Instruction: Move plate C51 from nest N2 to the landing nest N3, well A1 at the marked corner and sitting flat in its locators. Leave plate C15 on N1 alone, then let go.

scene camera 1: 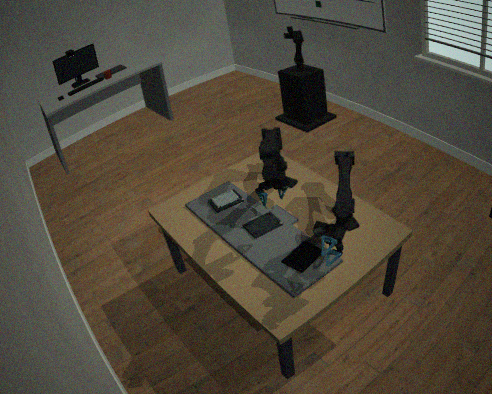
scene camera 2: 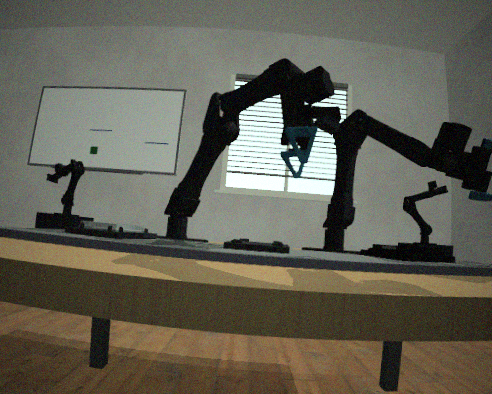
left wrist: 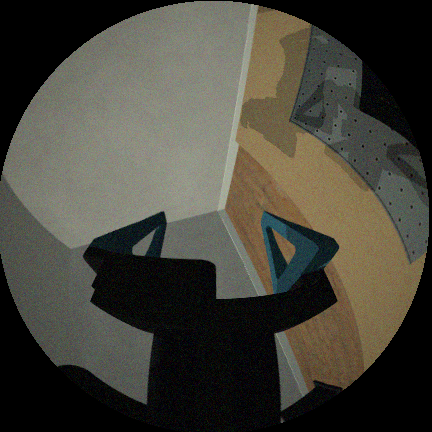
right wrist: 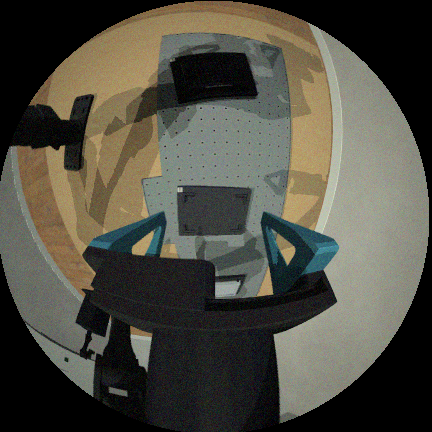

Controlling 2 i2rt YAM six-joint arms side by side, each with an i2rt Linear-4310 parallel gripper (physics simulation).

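A pale-topped plate [scene camera 1: 226,198] [scene camera 2: 102,227] [right wrist: 227,288] sits in a dark nest at the board's left end in scene camera 1. The middle nest [scene camera 1: 262,224] [scene camera 2: 256,245] [right wrist: 214,210] is dark and empty, with corner locators and a white corner mark. A black plate-like block [scene camera 1: 301,257] [right wrist: 215,75] lies at the other end. Labels and well A1 are unreadable. My right gripper [scene camera 1: 272,196] [scene camera 2: 299,169] [right wrist: 213,216] is open and empty, high above the board, pointing down near the middle nest. My left gripper [scene camera 1: 331,251] [scene camera 2: 485,170] [left wrist: 213,216] is open and empty, above the board's right end.
The grey perforated board [scene camera 1: 200,202] [scene camera 2: 325,262] [left wrist: 400,190] [right wrist: 225,140] lies on the wooden table [scene camera 1: 370,245]. The left arm's base [right wrist: 77,132] stands beside it. A black pedestal [scene camera 1: 303,95] with another arm and a desk [scene camera 1: 157,92] stand farther back.
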